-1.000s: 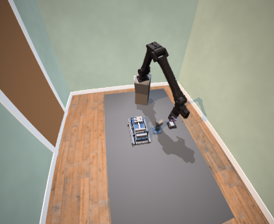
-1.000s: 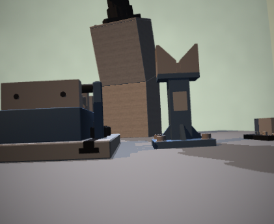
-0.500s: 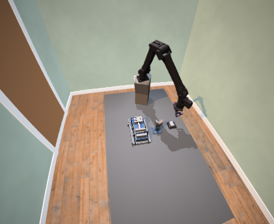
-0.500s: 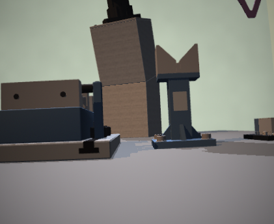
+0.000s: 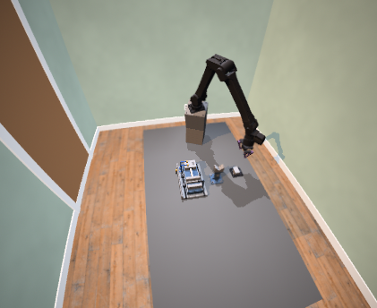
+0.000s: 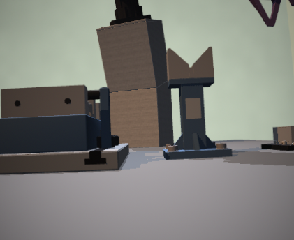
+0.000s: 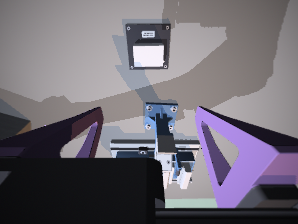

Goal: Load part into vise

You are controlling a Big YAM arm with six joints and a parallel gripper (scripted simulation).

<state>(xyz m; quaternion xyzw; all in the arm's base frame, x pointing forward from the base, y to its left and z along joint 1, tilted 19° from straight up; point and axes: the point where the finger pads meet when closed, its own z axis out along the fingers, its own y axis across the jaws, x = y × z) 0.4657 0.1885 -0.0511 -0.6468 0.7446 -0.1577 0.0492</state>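
Right now the part is 22 cm below my hand. Round my hand: dark work stop rod (34 cm to the right, 15 cm below, 3 cm ahead); then air cylinder rod (37 cm to the right, 16 cm below, 6 cm behind); then black infeed plate (23 cm below, 1 cm to the left).
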